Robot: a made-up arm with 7 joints.
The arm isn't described. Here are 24 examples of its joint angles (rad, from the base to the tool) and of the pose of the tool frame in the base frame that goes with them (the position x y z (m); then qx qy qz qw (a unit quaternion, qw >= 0)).
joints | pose
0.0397 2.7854 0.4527 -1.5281 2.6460 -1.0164 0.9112 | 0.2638 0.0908 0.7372 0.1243 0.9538 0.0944 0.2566
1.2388 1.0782 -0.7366 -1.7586 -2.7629 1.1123 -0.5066 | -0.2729 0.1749 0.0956 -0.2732 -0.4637 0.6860 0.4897
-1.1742 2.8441 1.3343 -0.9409 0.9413 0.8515 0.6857 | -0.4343 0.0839 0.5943 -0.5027 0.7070 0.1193 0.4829
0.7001 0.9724 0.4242 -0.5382 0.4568 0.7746 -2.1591 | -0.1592 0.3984 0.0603 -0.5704 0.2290 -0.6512 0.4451
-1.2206 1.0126 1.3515 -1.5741 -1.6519 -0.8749 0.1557 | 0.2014 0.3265 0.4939 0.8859 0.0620 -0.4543 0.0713
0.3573 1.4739 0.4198 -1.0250 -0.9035 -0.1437 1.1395 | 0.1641 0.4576 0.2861 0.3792 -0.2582 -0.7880 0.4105
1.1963 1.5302 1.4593 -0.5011 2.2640 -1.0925 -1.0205 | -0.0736 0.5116 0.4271 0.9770 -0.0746 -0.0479 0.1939
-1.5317 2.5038 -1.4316 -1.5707 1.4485 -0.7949 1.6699 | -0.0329 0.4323 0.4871 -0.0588 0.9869 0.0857 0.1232
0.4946 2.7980 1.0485 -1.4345 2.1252 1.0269 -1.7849 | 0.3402 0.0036 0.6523 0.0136 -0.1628 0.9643 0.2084
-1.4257 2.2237 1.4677 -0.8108 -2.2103 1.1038 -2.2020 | -0.2416 0.3789 0.5399 -0.2749 0.0155 -0.1470 0.9500
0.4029 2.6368 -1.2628 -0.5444 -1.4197 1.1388 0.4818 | 0.1270 0.3523 0.7110 -0.0207 -0.9322 0.2456 0.2651
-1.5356 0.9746 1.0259 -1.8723 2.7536 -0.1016 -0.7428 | 0.1721 0.2766 0.5562 0.0609 0.6607 -0.1790 0.7265
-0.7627 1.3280 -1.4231 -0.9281 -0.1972 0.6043 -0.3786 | 0.2915 0.3703 0.1391 0.0808 0.3858 -0.8885 0.2351
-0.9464 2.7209 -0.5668 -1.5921 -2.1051 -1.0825 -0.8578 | -0.0403 0.2779 0.6669 0.5453 -0.7883 0.2330 0.1642
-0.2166 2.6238 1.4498 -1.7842 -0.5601 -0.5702 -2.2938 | 0.0096 -0.0569 0.7458 -0.3691 -0.7337 -0.5681 0.0524
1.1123 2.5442 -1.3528 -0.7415 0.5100 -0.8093 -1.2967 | 0.2046 0.4290 0.5572 0.6533 -0.4620 0.5538 0.2302
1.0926 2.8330 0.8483 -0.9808 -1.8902 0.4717 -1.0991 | 0.5124 0.1846 0.4702 -0.2206 -0.9079 -0.2039 0.2925
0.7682 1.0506 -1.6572 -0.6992 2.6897 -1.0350 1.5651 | -0.3404 0.3594 0.1368 0.6330 -0.5354 0.1986 0.5227
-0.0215 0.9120 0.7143 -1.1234 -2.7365 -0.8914 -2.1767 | 0.2066 0.4340 0.1223 0.3693 -0.6631 0.1151 0.6408
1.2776 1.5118 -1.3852 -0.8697 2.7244 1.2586 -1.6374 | -0.2505 0.4041 0.3545 -0.6103 -0.0669 0.0497 0.7878
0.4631 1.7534 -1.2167 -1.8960 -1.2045 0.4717 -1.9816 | -0.0420 0.3443 0.1826 0.0938 -0.5593 0.2428 0.7870
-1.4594 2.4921 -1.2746 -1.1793 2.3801 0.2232 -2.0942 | -0.0743 0.4240 0.5071 0.5216 -0.0510 -0.7690 0.3660
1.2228 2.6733 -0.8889 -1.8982 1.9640 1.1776 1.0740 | 0.1790 0.3853 0.3714 0.2658 0.4247 0.0297 0.8649
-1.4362 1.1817 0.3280 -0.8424 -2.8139 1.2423 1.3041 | 0.3740 0.2852 0.5298 0.9792 0.1884 -0.0636 0.0394
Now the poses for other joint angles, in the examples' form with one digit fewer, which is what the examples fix.
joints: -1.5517 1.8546 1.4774 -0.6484 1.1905 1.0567 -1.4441
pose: -0.078 0.461 0.528 -0.699 0.647 0.268 0.141
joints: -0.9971 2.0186 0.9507 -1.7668 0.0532 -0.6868 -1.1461
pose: -0.058 0.186 0.650 -0.808 -0.491 -0.032 0.324
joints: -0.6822 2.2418 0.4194 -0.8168 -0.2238 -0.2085 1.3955
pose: -0.014 0.323 0.724 -0.686 0.563 0.449 0.106
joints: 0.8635 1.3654 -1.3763 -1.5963 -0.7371 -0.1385 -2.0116
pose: -0.253 0.272 0.145 0.231 -0.001 0.521 0.822
